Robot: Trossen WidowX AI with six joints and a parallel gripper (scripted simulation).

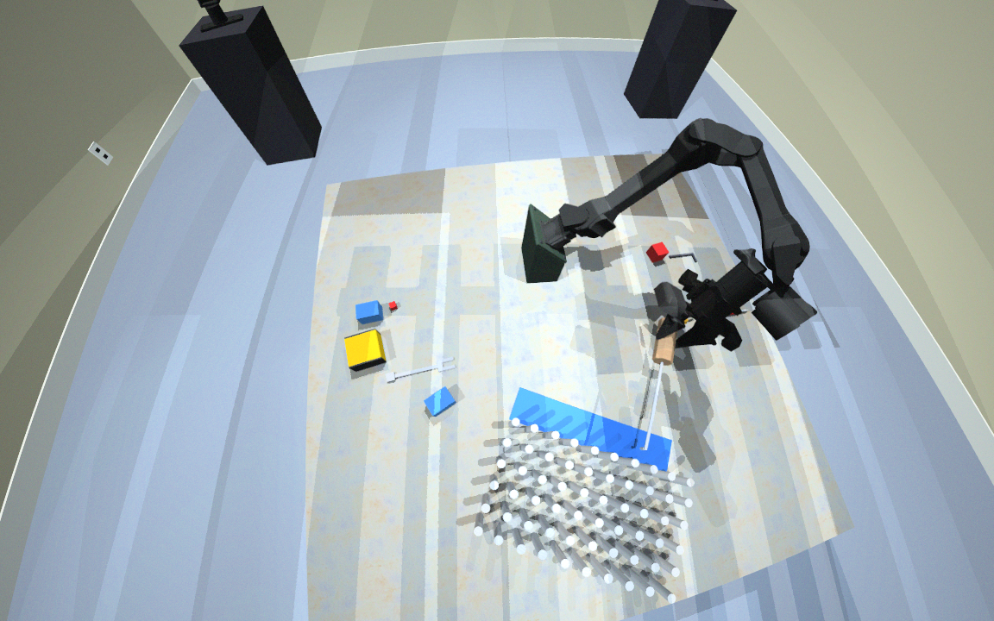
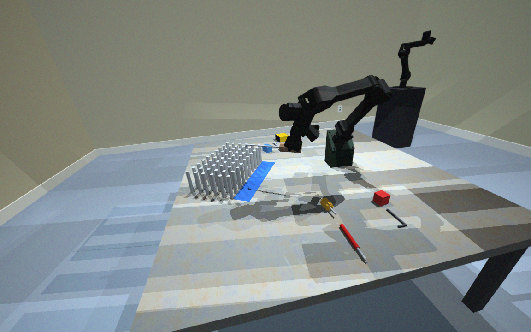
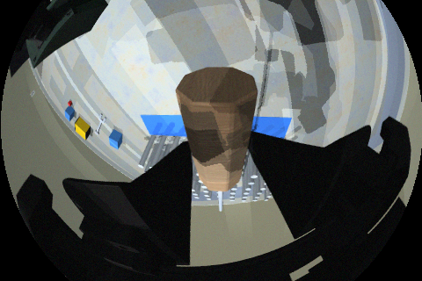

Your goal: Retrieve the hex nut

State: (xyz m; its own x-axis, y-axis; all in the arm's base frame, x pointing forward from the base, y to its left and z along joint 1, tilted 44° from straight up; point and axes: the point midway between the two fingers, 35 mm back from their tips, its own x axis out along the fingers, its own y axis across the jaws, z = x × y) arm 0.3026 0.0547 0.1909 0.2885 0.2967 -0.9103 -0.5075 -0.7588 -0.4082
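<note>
My gripper tip is now 190 mm above the blue taped strip, 140 mm short of it and 130 mm to the left of it. From my gripper tip the other things lie so: stubby yellow screwdriver: 200 mm to the left, 180 mm below, 90 mm behind; black hex key: 330 mm to the left, 290 mm behind, 190 mm below; red screwdriver: 400 mm to the left, 190 mm below, 90 mm behind.
</note>
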